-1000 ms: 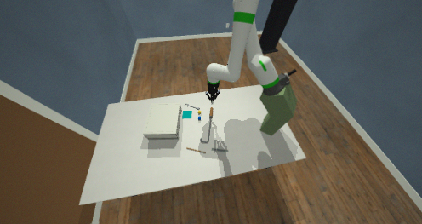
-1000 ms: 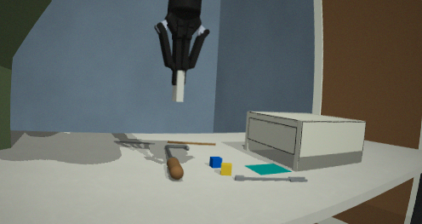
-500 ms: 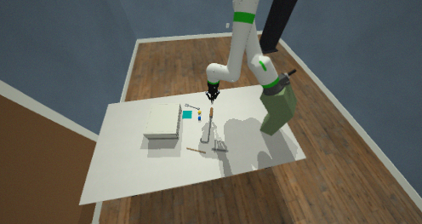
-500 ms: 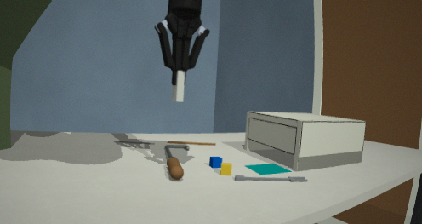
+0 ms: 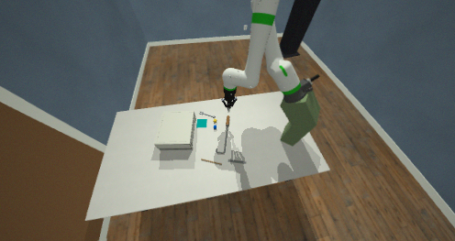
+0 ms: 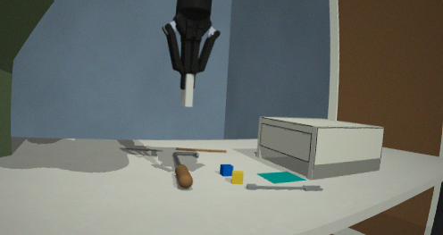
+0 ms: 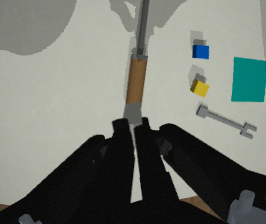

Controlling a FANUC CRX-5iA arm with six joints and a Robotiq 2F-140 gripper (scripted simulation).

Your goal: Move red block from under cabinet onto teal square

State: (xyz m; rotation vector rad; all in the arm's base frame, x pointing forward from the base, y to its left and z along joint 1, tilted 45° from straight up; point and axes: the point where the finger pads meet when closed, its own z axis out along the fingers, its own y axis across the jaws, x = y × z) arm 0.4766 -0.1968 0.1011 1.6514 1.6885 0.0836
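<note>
My gripper is now 12 cm short of the yellow cube, 3 cm to the left of it and 19 cm above it. Also, from my hand: blue block (14 cm ahead, 3 cm to the left, 19 cm below); then grey wrench (18 cm ahead, 13 cm to the right, 20 cm below); then hooked tool (9 cm ahead, 12 cm to the left, 19 cm below).
</note>
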